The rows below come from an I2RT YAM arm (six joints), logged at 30 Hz.
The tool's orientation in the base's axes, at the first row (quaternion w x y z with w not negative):
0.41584 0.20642 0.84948 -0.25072
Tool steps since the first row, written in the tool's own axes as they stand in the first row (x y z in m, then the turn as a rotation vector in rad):
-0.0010 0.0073 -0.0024 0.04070 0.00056 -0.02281
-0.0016 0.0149 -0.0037 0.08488 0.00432 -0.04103
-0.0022 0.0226 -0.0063 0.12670 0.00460 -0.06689
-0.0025 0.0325 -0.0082 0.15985 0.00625 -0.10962
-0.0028 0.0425 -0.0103 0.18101 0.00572 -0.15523
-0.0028 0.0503 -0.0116 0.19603 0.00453 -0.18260
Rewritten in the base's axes. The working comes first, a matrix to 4 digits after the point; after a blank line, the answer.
The tool's axes in the first row as the columns of a matrix, in the base's axes (used below as rounded here):
-0.5689 0.5592 0.6030
0.1422 0.7891 -0.5976
-0.8100 -0.2543 -0.5284

0.0032 0.0071 0.0002 -0.03660 0.01986 -0.02106
0.0070 0.0137 -0.0005 -0.07061 0.04000 -0.04817
0.0101 0.0213 -0.0006 -0.10984 0.06162 -0.06845
0.0147 0.0302 -0.0019 -0.15354 0.09317 -0.07314
0.0191 0.0393 -0.0031 -0.19338 0.12302 -0.06605
0.0227 0.0462 -0.0044 -0.21910 0.14057 -0.06345

